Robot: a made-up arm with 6 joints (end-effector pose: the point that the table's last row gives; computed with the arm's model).
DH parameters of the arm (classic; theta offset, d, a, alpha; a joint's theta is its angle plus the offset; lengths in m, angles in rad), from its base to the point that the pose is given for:
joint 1: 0 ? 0 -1.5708
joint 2: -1.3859 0 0.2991 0
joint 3: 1.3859 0 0.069 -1.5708
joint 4: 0 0.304 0 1.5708
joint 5: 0 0 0.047 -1.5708
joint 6: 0 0.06 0 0
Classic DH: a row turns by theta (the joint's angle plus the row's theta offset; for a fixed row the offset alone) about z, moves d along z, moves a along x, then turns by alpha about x.
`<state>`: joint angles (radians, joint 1 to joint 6).
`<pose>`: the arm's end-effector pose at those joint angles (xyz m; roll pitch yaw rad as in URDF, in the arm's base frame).
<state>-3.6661 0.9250 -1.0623 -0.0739 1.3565 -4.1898</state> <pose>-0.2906 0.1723 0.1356 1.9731 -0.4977 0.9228</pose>
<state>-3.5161 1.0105 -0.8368 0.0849 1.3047 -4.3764</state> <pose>-0.2233 0.0836 0.1049 1.6698 -0.3491 1.0801</pose>
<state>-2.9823 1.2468 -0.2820 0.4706 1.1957 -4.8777</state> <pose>-0.0091 -0.0192 0.1615 1.0624 -0.2385 1.3616</pose>
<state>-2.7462 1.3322 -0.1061 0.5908 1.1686 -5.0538</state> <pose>0.0423 -0.0046 0.2136 0.9111 -0.2916 1.5000</pose>
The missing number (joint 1, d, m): 0.359
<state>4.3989 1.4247 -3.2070 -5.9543 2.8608 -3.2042</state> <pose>-0.1507 -0.5296 0.4121 2.4660 -0.9433 1.9368</pose>
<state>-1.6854 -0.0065 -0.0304 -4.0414 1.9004 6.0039</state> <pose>0.0355 -0.1842 0.3287 -0.6926 1.1057 -1.5236</pose>
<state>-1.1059 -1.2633 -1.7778 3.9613 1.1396 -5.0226</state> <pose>-0.1656 0.2734 0.8796 -1.0382 -0.3437 1.1260</pose>
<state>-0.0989 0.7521 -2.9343 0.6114 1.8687 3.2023</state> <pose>0.5077 -0.0093 0.7351 2.5968 0.3287 -3.1150</pose>
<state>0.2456 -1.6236 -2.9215 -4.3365 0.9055 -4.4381</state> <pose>-0.6655 -0.1494 0.3867 -1.8702 -0.9058 1.2153</pose>
